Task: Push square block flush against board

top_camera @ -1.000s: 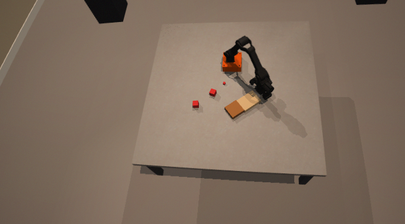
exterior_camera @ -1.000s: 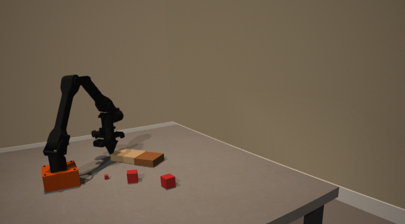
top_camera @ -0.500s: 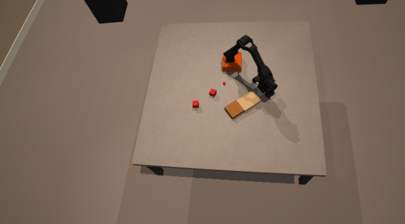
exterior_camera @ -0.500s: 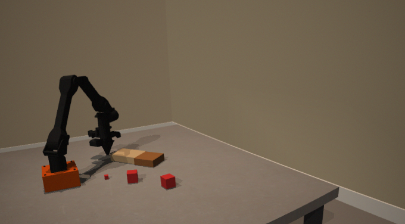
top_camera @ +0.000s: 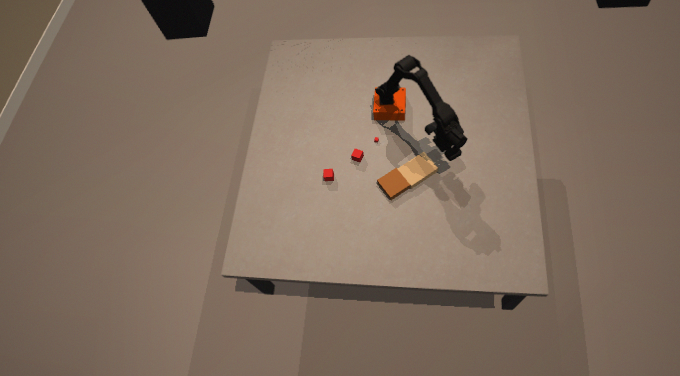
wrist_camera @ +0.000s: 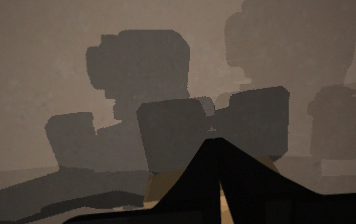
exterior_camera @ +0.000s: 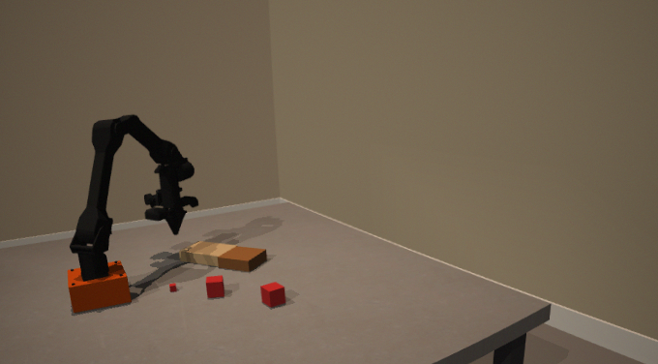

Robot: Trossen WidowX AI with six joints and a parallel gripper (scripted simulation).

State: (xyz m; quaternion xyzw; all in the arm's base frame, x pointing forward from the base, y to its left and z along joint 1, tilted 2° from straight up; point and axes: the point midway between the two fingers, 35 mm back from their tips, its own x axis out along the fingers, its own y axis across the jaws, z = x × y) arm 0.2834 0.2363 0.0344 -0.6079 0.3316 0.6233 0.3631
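The board is 11 cm to the right of my gripper tip, 7 cm ahead of it and 4 cm below it. Round my gripper tip: square block 21 cm to the right, 13 cm ahead, 4 cm below; then red cube 29 cm to the right, 10 cm behind, 5 cm below.
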